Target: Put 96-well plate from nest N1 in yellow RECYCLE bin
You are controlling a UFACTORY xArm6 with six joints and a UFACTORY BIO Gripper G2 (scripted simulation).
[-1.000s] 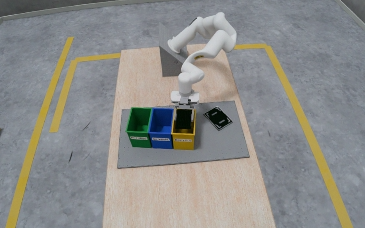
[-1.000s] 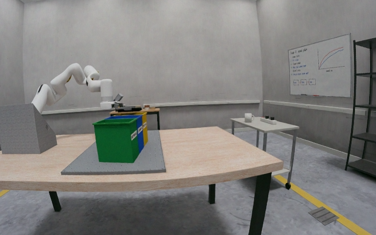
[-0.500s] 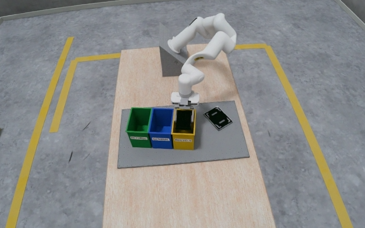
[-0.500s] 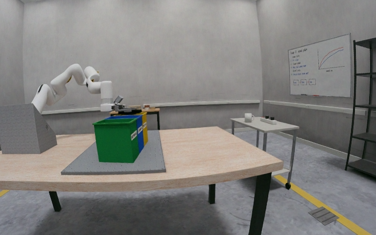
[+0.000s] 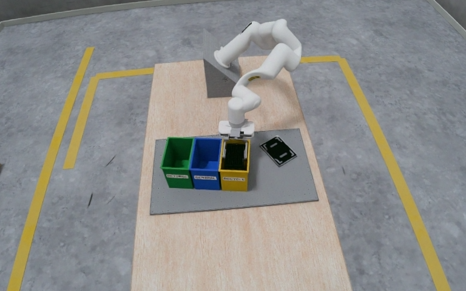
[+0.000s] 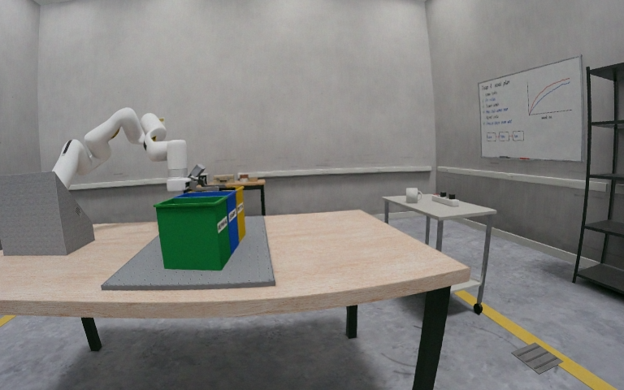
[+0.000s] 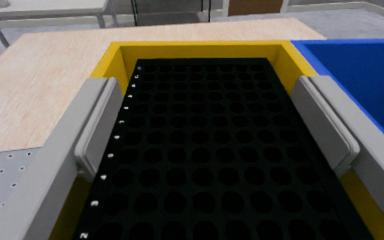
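Right now my hand is 1 cm above the black 96-well plate. The rest, counted from my hand: blue bin (3 cm behind, 13 cm to the right, 9 cm below); then green bin (5 cm behind, 25 cm to the right, 9 cm below); then yellow recycle bin (9 cm below).
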